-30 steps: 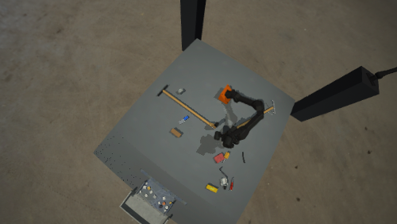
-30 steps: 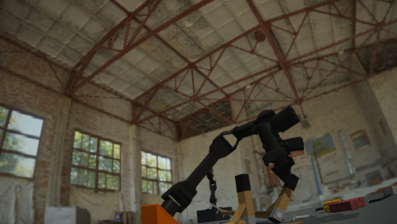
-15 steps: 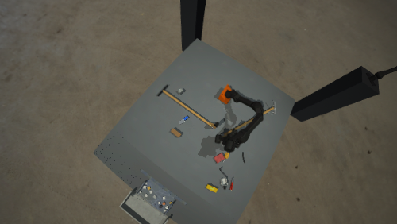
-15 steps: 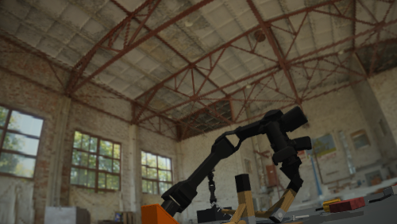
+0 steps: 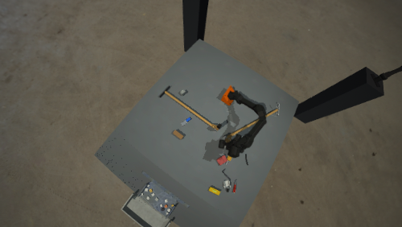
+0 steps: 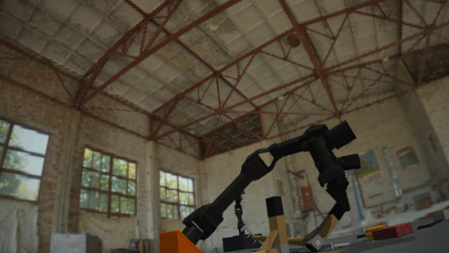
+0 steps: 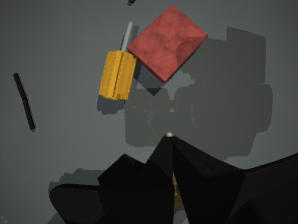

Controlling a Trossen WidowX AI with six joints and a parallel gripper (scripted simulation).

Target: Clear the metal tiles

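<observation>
Now: gripper tip 15 cm past the long scraper, 43 cm to the left of it and 2 cm above it. From my gripper tip the other things lie so: red block: 9 cm ahead, 1 cm to the left, 7 cm below; long wooden-handled tool: 30 cm behind, 13 cm to the left, 1 cm below; red tool: 22 cm ahead, 20 cm to the left, 7 cm below.
</observation>
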